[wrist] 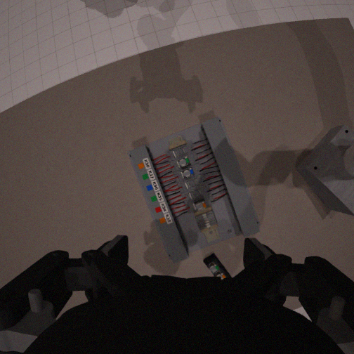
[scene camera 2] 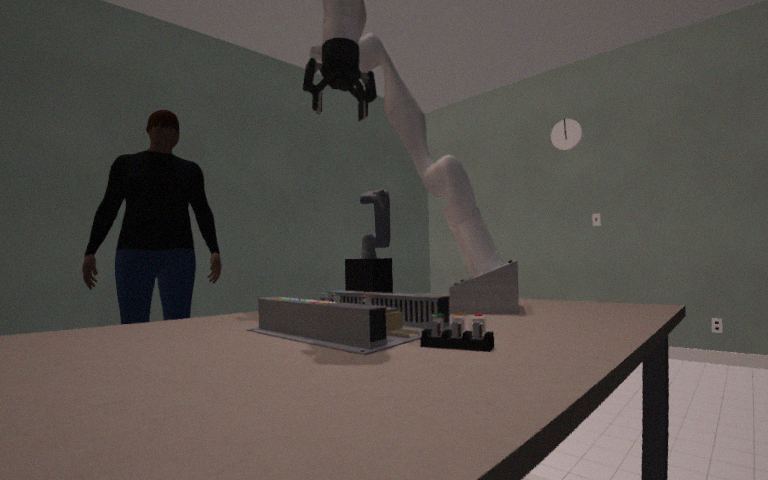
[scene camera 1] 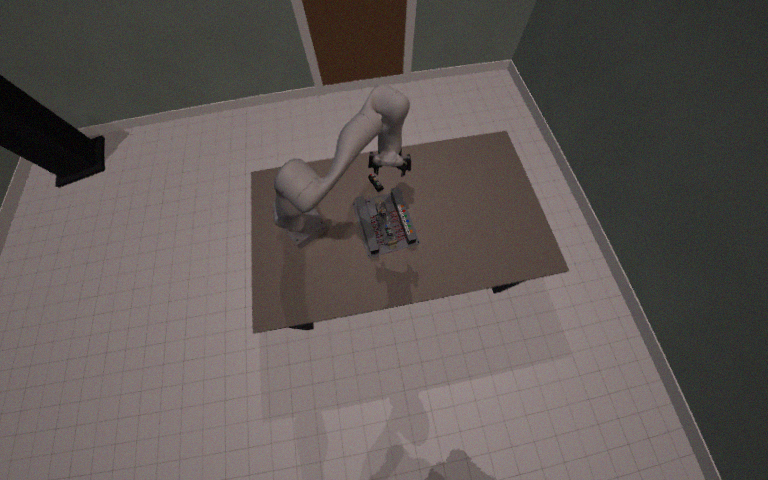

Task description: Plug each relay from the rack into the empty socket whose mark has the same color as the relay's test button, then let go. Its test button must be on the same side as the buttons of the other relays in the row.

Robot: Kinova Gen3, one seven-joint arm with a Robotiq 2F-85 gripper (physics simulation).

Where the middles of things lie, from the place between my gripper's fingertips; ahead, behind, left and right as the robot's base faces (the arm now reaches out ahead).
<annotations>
Now: the black rack [scene camera 2: 487, 345] 410 mm below my hand, 240 mm to the left of it and 30 mm ahead of it.
</annotations>
